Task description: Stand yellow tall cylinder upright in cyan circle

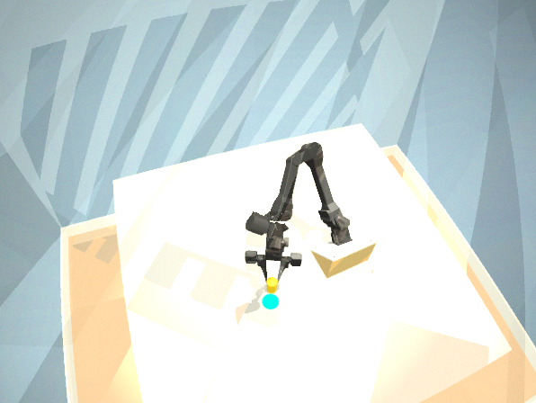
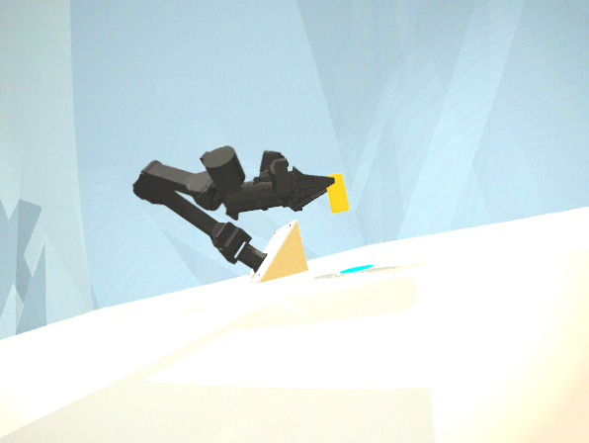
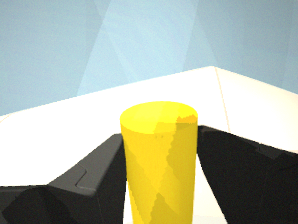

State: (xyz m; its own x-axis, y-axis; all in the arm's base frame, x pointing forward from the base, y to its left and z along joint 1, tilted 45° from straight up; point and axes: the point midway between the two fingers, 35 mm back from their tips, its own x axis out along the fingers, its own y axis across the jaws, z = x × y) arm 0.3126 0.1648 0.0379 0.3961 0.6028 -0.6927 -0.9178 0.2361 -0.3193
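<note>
Now: the cyan circle 160 mm below my gripper tip. The rest, counted from my gripper tip: yellow cylinder 20 mm below.
</note>
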